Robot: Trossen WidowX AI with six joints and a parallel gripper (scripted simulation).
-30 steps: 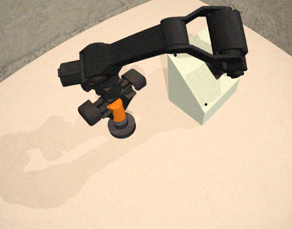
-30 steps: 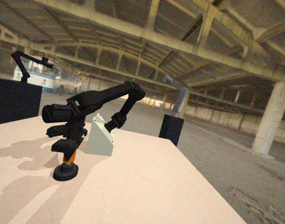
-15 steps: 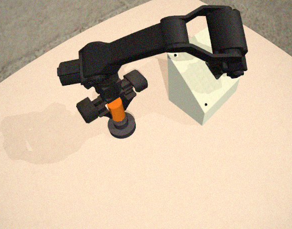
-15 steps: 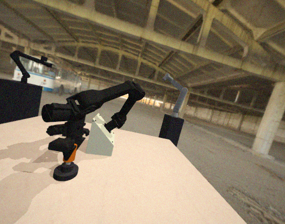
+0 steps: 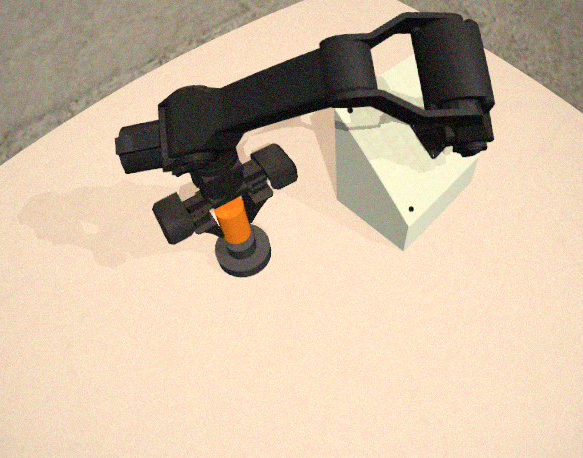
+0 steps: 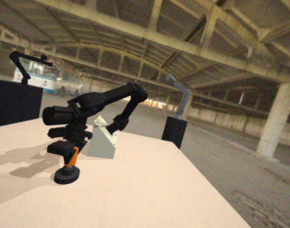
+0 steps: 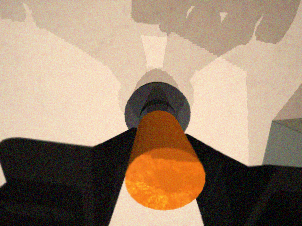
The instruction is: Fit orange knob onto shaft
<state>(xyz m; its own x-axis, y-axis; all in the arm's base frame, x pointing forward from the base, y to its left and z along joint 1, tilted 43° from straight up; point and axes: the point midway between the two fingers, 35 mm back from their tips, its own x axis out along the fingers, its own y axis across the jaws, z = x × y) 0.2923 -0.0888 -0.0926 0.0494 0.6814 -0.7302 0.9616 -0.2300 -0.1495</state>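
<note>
My gripper tip is now 3 cm below the orange knob. Also, from my gripper tip: dark round pedestal 4 cm below.
</note>
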